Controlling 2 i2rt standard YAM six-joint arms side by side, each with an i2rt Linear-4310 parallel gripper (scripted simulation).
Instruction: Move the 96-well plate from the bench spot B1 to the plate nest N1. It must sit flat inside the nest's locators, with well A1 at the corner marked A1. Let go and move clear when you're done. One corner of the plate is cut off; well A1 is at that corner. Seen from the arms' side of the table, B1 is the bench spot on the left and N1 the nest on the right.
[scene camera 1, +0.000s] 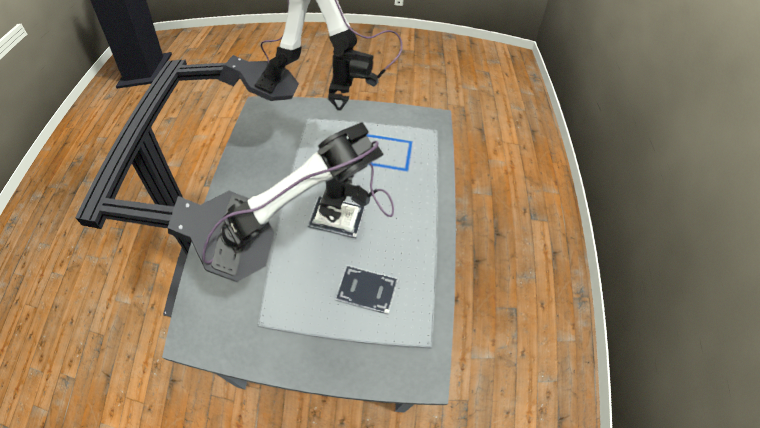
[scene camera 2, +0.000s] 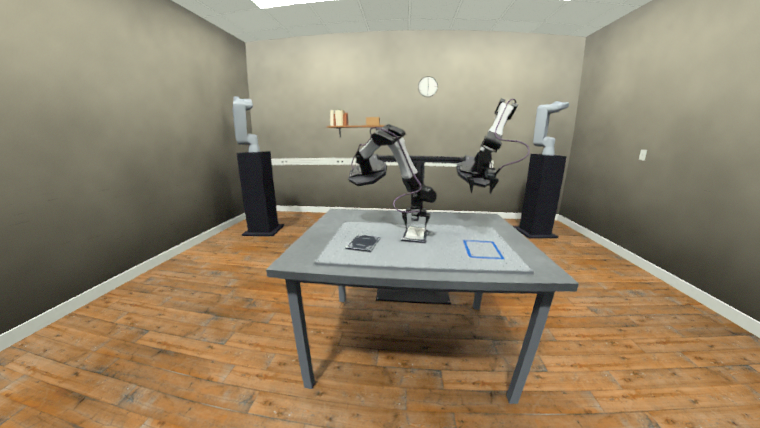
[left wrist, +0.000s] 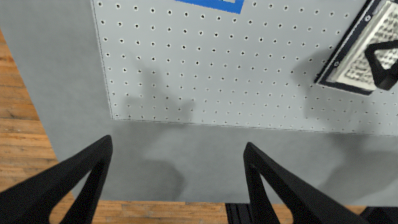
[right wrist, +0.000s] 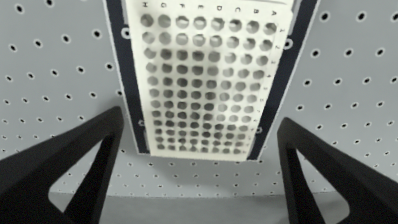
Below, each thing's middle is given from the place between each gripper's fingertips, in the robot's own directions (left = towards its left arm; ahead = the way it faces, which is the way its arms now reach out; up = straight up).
Labels:
My right gripper (scene camera 1: 336, 210) is now 3 cm above the white 96-well plate (right wrist: 197, 109).
My left hand (scene camera 1: 341, 101) is 320 mm to the left of the white 96-well plate and 220 mm above it.

